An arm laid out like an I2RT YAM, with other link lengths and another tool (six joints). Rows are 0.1 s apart.
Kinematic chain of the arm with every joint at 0, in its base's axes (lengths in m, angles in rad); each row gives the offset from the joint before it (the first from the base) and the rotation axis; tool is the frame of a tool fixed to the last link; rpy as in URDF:
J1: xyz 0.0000 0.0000 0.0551 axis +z
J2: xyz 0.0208 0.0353 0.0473 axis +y
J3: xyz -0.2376 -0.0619 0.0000 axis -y
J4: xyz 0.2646 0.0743 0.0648 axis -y
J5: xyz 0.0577 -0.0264 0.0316 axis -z
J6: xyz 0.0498 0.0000 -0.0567 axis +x
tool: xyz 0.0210 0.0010 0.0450 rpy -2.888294 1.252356 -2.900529
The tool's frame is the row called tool.
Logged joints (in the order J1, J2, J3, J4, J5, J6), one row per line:
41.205, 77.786, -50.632, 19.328, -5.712, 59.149
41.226, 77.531, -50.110, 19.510, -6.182, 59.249
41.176, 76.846, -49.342, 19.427, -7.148, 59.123
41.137, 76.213, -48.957, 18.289, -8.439, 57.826
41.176, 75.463, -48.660, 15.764, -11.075, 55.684
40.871, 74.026, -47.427, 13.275, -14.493, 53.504
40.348, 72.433, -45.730, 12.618, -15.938, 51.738
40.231, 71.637, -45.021, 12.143, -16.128, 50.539
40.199, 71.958, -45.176, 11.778, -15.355, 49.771
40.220, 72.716, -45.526, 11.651, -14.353, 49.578
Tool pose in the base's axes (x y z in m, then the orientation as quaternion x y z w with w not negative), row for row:
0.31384, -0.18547, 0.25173, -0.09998, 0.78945, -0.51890, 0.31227
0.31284, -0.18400, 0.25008, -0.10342, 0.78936, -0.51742, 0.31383
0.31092, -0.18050, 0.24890, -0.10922, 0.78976, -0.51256, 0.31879
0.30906, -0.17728, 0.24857, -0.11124, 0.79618, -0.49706, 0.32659
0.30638, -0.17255, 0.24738, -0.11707, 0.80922, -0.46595, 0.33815
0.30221, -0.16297, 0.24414, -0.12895, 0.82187, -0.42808, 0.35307
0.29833, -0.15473, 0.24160, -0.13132, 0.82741, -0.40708, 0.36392
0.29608, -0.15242, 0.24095, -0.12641, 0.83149, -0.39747, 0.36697
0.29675, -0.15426, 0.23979, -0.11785, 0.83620, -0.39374, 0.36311
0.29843, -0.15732, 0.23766, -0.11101, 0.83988, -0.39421, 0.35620
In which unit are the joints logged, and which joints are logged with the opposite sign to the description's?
The joints are logged in degrees. Opposite sign: J1, J3, J6.
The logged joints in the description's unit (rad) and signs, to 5 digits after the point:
-0.71916, 1.35762, 0.88370, 0.33734, -0.09969, -1.03234
-0.71953, 1.35317, 0.87458, 0.34051, -0.10790, -1.03409
-0.71866, 1.34122, 0.86118, 0.33907, -0.12476, -1.03189
-0.71798, 1.33017, 0.85446, 0.31920, -0.14729, -1.00925
-0.71866, 1.31708, 0.84928, 0.27513, -0.19330, -0.97187
-0.71333, 1.29200, 0.82776, 0.23169, -0.25295, -0.93382
-0.70421, 1.26419, 0.79814, 0.22023, -0.27817, -0.90300
-0.70216, 1.25030, 0.78576, 0.21194, -0.28149, -0.88207
-0.70160, 1.25590, 0.78847, 0.20556, -0.26800, -0.86867
-0.70197, 1.26913, 0.79458, 0.20335, -0.25051, -0.86530

